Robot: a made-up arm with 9 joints. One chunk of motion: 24 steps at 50 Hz.
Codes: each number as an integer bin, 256 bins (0 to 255) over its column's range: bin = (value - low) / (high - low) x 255, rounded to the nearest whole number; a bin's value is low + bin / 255 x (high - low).
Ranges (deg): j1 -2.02..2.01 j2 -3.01..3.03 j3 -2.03..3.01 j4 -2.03..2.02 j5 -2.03..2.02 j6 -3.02..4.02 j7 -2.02..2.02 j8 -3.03..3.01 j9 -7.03..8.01
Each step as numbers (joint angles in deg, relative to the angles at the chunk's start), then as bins.
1 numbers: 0.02 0.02 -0.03 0.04 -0.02 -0.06 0.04 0.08 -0.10
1 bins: 129 128 101 130 127 107 130 131 117
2 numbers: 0.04 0.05 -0.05 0.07 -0.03 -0.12 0.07 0.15 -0.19
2 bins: 130 129 100 132 126 105 132 134 116
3 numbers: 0.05 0.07 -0.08 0.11 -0.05 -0.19 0.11 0.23 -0.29
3 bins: 131 130 99 135 125 103 134 138 114
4 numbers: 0.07 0.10 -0.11 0.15 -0.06 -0.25 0.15 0.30 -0.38
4 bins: 132 131 97 137 124 100 137 141 113
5 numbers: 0.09 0.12 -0.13 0.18 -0.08 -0.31 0.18 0.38 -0.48
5 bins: 134 132 96 139 123 98 139 144 111
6 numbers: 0.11 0.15 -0.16 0.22 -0.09 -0.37 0.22 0.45 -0.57
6 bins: 135 133 95 142 122 96 141 147 110
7 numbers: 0.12 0.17 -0.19 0.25 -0.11 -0.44 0.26 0.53 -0.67
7 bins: 135 134 93 144 121 93 144 150 108
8 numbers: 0.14 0.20 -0.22 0.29 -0.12 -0.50 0.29 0.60 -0.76
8 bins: 137 136 92 146 120 91 146 153 106
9 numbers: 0.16 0.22 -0.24 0.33 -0.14 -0.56 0.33 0.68 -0.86
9 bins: 138 136 91 149 119 89 148 157 105
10 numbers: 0.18 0.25 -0.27 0.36 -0.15 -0.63 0.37 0.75 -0.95
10 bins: 139 138 89 150 118 87 151 160 103
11 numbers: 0.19 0.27 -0.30 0.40 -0.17 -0.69 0.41 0.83 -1.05
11 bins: 140 138 88 153 117 84 153 163 101
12 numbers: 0.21 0.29 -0.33 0.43 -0.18 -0.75 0.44 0.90 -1.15
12 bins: 141 139 86 155 116 82 155 166 100
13 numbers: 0.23 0.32 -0.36 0.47 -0.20 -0.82 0.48 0.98 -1.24
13 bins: 142 141 84 157 115 80 158 169 98
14 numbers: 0.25 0.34 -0.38 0.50 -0.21 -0.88 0.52 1.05 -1.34
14 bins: 144 141 83 159 115 78 160 172 96
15 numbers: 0.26 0.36 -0.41 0.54 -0.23 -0.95 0.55 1.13 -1.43
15 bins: 144 142 82 162 113 75 162 176 95
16 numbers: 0.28 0.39 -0.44 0.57 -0.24 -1.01 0.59 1.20 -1.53
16 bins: 146 144 80 164 113 73 165 179 93
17 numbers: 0.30 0.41 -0.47 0.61 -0.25 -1.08 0.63 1.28 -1.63
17 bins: 147 144 79 166 112 70 167 182 92
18 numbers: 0.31 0.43 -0.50 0.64 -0.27 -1.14 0.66 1.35 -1.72
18 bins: 147 145 77 168 111 68 169 185 90
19 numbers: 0.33 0.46 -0.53 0.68 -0.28 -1.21 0.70 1.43 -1.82
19 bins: 149 146 76 171 110 66 172 188 88
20 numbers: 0.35 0.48 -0.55 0.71 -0.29 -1.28 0.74 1.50 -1.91
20 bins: 150 147 75 173 110 63 174 191 87
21 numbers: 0.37 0.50 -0.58 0.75 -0.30 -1.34 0.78 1.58 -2.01
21 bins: 151 148 73 175 109 61 177 195 85
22 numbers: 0.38 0.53 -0.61 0.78 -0.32 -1.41 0.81 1.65 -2.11
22 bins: 152 149 72 177 108 58 179 198 83
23 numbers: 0.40 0.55 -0.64 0.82 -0.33 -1.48 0.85 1.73 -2.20
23 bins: 153 150 70 179 107 56 181 201 82
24 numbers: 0.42 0.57 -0.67 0.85 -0.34 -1.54 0.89 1.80 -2.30
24 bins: 154 151 69 181 106 54 184 204 80
